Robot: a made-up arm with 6 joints. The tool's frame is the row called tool.
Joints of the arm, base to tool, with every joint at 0 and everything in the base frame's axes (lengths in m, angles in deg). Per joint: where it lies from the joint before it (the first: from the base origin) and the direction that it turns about. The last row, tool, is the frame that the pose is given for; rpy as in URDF.
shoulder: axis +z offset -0.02 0 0.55
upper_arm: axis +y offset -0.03 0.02 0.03
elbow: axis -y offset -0.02 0 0.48
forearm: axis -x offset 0 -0.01 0.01
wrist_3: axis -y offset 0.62 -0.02 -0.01
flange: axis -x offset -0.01 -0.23 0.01
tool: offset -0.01 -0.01 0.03 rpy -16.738 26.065 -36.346
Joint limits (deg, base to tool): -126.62..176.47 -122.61..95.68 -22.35..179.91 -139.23..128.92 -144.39..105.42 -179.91..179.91
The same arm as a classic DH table. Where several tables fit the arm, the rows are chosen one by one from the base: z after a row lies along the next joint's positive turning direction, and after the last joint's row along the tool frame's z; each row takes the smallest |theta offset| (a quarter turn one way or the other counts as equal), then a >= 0, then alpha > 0; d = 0 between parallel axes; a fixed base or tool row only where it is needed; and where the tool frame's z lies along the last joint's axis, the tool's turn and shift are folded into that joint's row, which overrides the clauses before.
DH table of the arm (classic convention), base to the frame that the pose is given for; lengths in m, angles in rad. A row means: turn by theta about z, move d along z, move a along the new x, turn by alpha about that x. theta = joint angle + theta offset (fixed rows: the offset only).
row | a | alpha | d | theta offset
base (fixed) | -0.0200 | 0.0000 | 0.0000 | 0.0000
shoulder | -0.0300 | -1.5708 | 0.5800 | 0.0000
upper_arm | -0.4804 | 3.1416 | 0.0000 | 1.5292
elbow | -0.0100 | 1.5708 | -0.0100 | -0.0416
forearm | 0.0100 | -1.5708 | -0.6200 | 0.0000
wrist_3 | -0.0100 | 1.5708 | 0.2500 | 0.0000
flange | 0.0094 | -2.1055 | 0.0379 | 1.5506
tool (fixed) | 0.0000 | 0.0000 | 0.0351 | 0.9990
Joint limits (rad, base to tool): -2.2099..3.0800 -2.1399..1.6699 -0.3901..3.1400 -2.4300..2.2501 -2.5201..1.8399 -3.1400..3.1400

